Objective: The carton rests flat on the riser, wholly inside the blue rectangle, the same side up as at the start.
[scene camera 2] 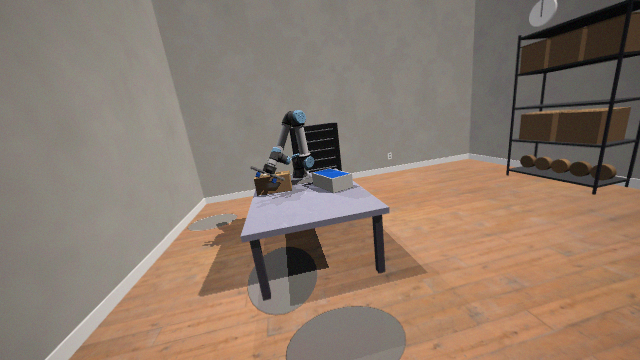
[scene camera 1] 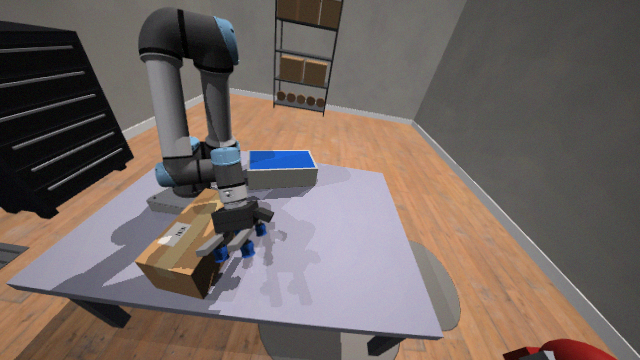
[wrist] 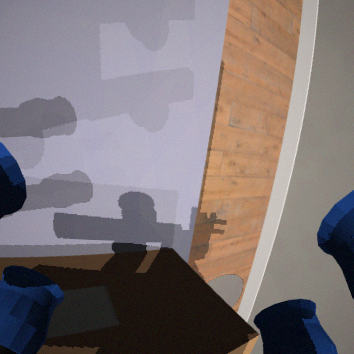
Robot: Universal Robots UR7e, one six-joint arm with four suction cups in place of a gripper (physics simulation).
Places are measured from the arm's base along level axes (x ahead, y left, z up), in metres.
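Where they show: hand, its tool point: [scene camera 2: 265,179] [scene camera 1: 244,245] [wrist: 166,269]; arm's base, origin of its link: [scene camera 2: 300,175] [scene camera 1: 192,186].
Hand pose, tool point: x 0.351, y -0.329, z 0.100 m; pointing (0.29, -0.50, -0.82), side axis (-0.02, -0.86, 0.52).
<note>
Each offset is from my tool point to the top centre of the thing. Level surfaces: height alone.
The brown taped carton {0.163 m back, 0.060 m left, 0.001 m up} [scene camera 1: 172,255] [scene camera 2: 285,183] lies on the table near the arm's base, its label facing up. Its dark side fills the lower part of the wrist view [wrist: 165,300]. The pale grey riser {0.016 m ahead, 0.565 m left, 0.035 m down} [scene camera 1: 282,177] [scene camera 2: 341,185] stands farther back on the table, with the blue rectangle {0.016 m ahead, 0.565 m left, 0.035 m down} [scene camera 1: 282,160] [scene camera 2: 330,173] on its top. My gripper [scene camera 1: 241,241] [scene camera 2: 266,177] [wrist: 167,265] is tilted beside the carton's long side, with its blue cups by the upper edge. I see no cup sealed on the carton, and contact is unclear.
The table {0.155 m down} [scene camera 1: 350,240] [scene camera 2: 320,215] carries the arm's base [scene camera 1: 170,202] behind the carton. A black drawer cabinet [scene camera 1: 60,115] stands behind the table's left side. A shelf rack [scene camera 1: 274,90] [scene camera 2: 600,162] with boxes stands away from the table.
</note>
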